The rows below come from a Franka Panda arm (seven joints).
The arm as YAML. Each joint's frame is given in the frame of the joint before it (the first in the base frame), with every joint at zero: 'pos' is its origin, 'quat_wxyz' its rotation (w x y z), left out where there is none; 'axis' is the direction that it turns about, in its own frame. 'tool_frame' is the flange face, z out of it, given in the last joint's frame.
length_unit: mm
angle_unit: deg
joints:
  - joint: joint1
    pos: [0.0, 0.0, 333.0]
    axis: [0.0, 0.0, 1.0]
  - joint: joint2
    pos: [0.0, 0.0, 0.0]
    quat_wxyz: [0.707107, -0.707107, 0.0, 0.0]
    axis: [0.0, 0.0, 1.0]
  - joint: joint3
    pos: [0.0, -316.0, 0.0]
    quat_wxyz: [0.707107, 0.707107, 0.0, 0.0]
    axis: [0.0, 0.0, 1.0]
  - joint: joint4
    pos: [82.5, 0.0, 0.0]
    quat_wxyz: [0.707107, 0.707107, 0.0, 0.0]
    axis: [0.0, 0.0, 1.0]
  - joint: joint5
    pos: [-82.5, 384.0, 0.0]
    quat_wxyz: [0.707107, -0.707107, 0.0, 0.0]
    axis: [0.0, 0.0, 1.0]
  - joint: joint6
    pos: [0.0, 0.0, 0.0]
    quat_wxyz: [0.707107, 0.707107, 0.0, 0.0]
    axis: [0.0, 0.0, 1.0]
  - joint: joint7
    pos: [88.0, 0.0, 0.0]
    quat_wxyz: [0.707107, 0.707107, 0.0, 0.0]
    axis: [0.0, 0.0, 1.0]
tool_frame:
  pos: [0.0, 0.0, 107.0]
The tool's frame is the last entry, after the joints.
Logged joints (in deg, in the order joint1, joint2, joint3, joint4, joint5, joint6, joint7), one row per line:
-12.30, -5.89, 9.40, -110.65, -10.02, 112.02, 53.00
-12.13, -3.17, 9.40, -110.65, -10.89, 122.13, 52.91
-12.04, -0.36, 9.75, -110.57, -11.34, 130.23, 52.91
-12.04, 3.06, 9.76, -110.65, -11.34, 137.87, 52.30
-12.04, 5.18, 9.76, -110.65, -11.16, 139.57, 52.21
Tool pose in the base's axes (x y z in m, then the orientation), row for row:
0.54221, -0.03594, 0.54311, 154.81, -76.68, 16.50
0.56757, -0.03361, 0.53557, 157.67, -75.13, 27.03
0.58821, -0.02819, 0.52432, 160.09, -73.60, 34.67
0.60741, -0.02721, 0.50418, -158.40, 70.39, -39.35
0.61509, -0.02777, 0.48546, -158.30, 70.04, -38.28
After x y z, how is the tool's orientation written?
As a rotation vector, in degrees.
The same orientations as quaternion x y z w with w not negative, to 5 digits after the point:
0.89063, -0.44114, 0.09492, 0.05629
0.89177, -0.42493, 0.15288, 0.02850
0.89148, -0.40985, 0.19306, 0.00369
-0.89099, 0.39594, -0.22134, 0.01967
-0.89266, 0.39496, -0.21586, 0.02369

